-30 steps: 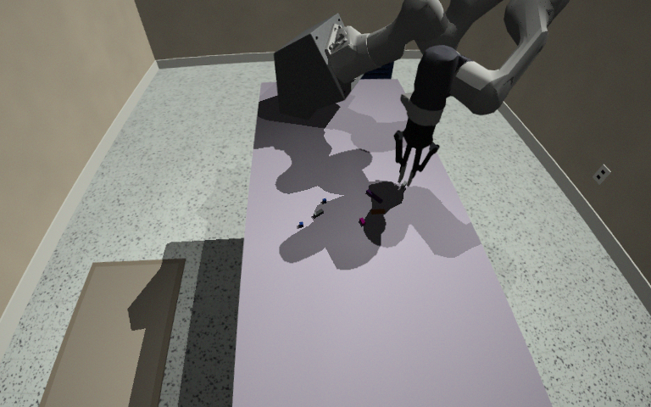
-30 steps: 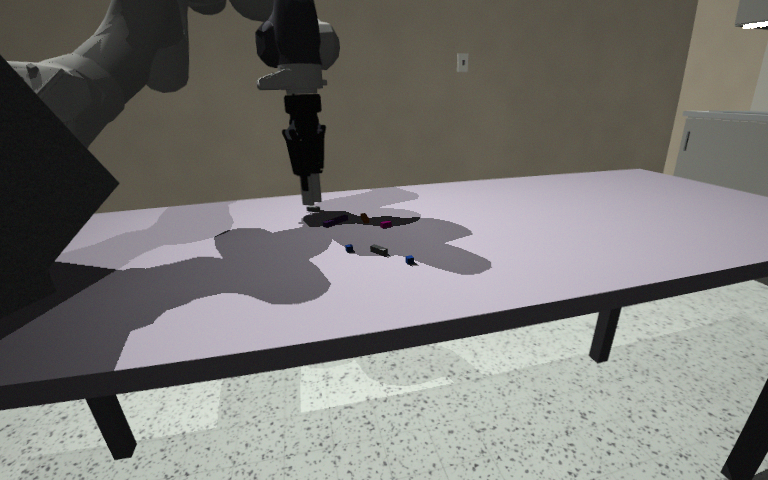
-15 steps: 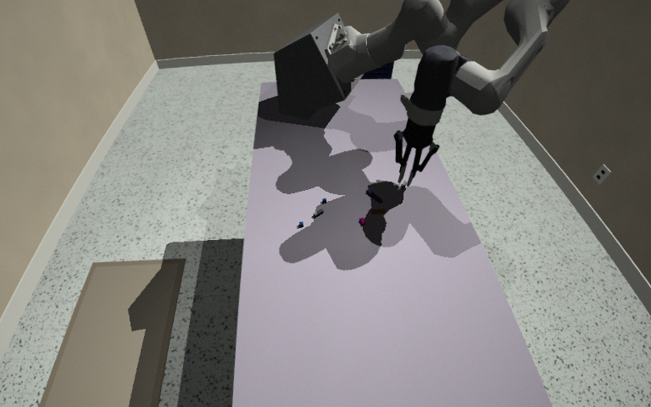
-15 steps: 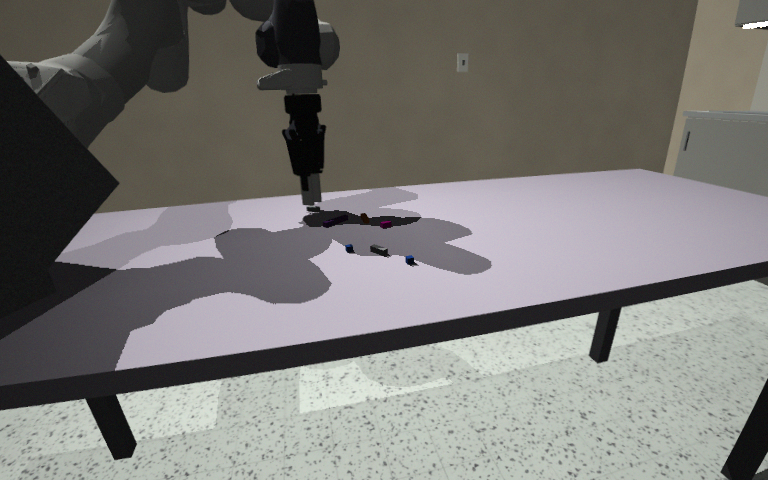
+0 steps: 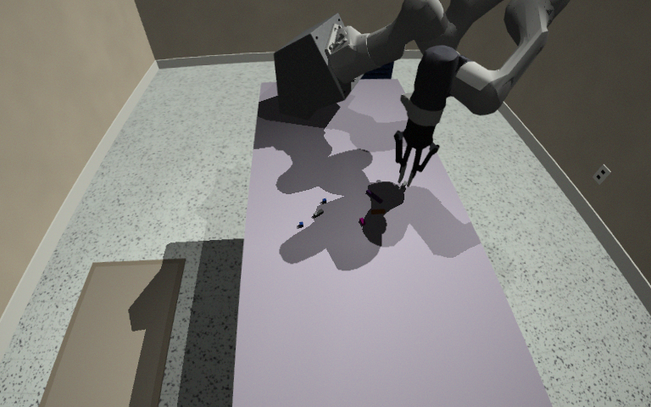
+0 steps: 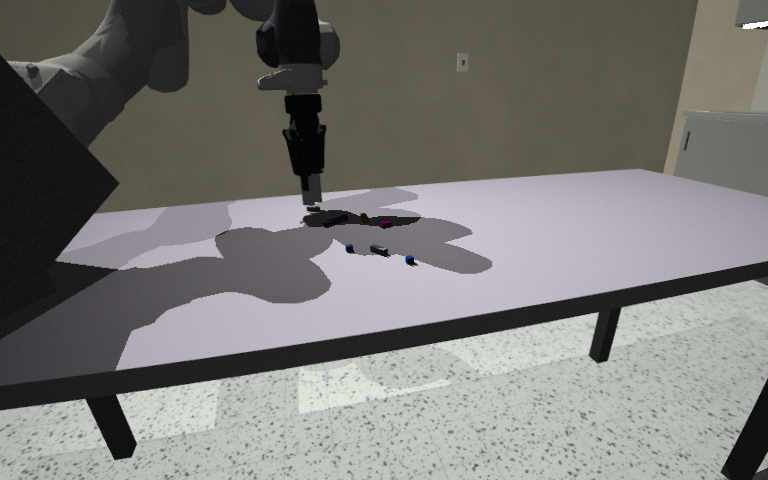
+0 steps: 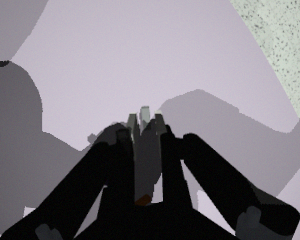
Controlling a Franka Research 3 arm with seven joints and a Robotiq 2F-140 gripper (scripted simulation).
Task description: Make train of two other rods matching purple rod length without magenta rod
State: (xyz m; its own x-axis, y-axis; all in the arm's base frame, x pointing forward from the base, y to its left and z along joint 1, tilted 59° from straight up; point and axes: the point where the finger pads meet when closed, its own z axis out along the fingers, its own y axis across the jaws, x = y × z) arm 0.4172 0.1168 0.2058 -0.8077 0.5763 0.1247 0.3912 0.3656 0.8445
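The purple rod lies 10 cm to the right of my hand, 6 cm ahead of it and 5 cm below it. From my hand the other things lie so: orange rod (12 cm ahead, 9 cm to the right, 5 cm below); then magenta rod (16 cm ahead, 13 cm to the right, 5 cm below).
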